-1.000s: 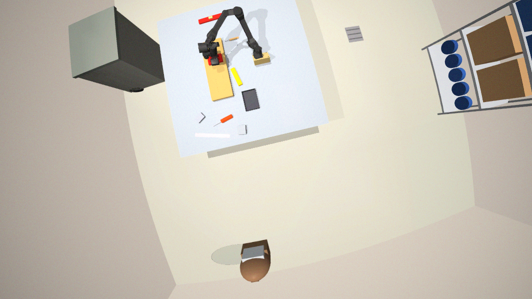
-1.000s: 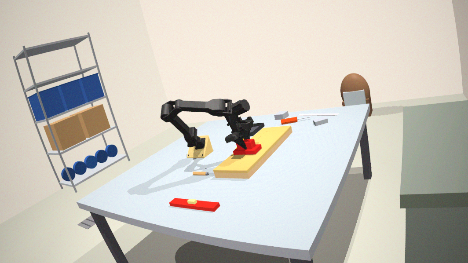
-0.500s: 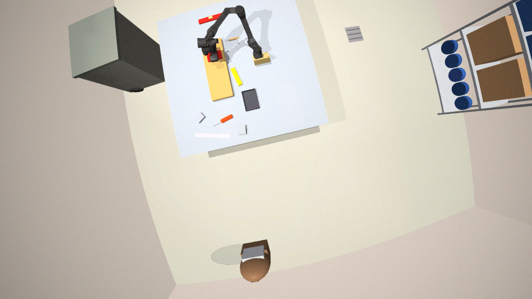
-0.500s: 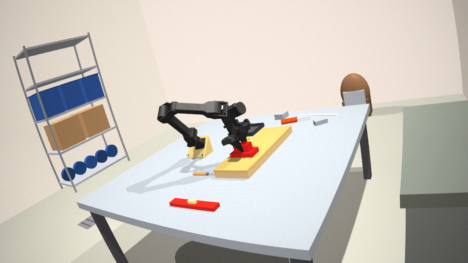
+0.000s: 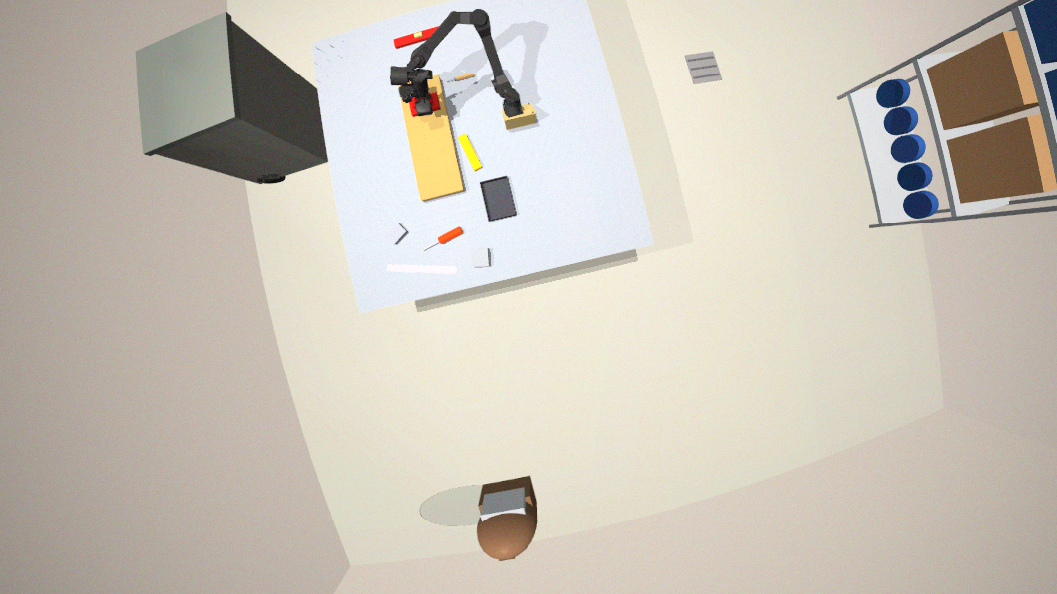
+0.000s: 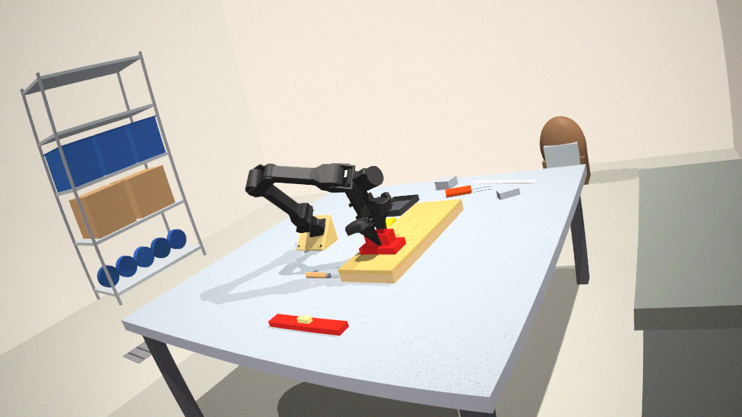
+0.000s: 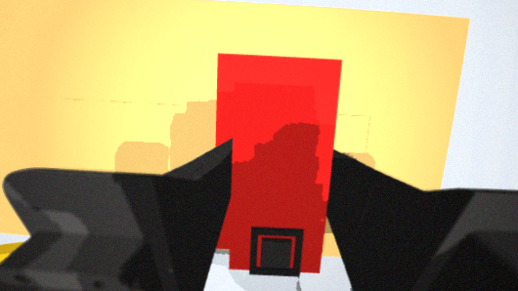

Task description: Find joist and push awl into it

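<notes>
The dark grey tray lies 18 cm behind my gripper tip, 47 cm to the left of it and 5 cm below it. Round my gripper tip: awl: 17 cm behind, 9 cm to the right, 6 cm below; red stud finder: 2 cm behind, 2 cm above; yellow block: 13 cm behind, 25 cm to the left, 6 cm below.
</notes>
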